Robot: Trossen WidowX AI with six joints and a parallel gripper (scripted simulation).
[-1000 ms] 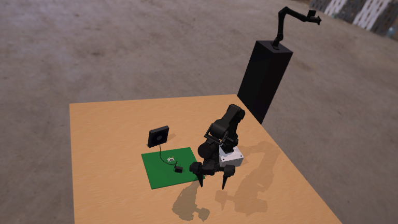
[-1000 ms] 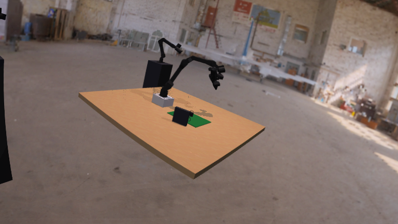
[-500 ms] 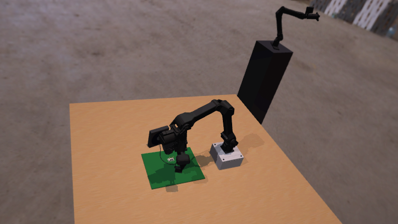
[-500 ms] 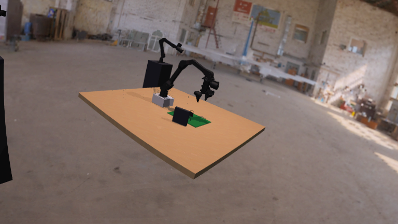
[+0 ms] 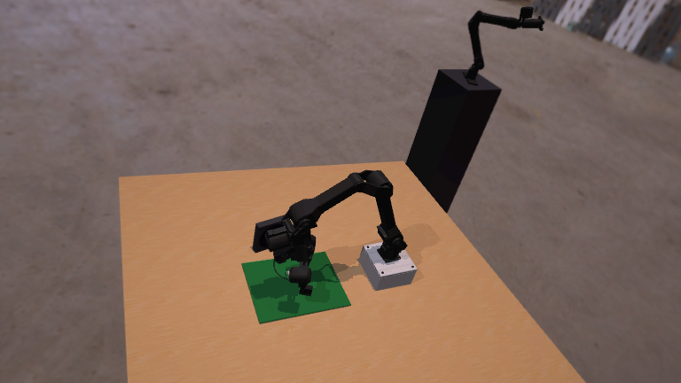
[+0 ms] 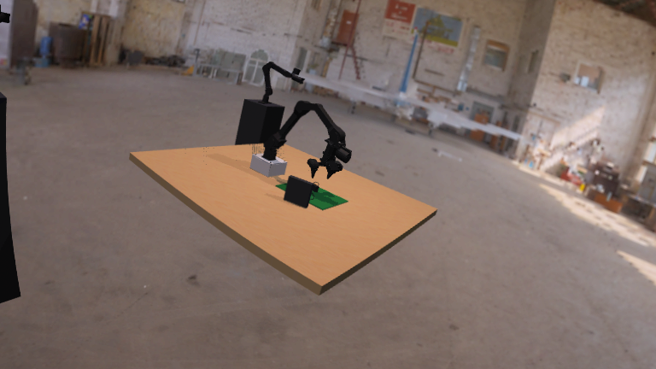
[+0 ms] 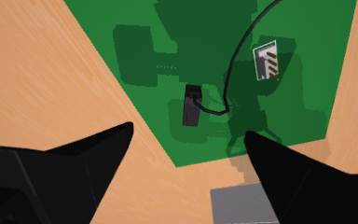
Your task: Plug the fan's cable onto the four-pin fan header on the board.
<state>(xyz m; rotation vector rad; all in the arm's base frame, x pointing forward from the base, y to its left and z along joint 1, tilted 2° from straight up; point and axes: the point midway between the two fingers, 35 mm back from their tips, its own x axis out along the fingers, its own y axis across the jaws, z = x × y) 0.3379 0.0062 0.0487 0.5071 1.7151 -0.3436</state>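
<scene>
Now: gripper tip 1 cm past the black plug and 6 cm above it. From my gripper tip the other things lie so: black fan: 2 cm ahead, 22 cm to the right, 2 cm below; green board: 4 cm to the right, 9 cm below.
</scene>
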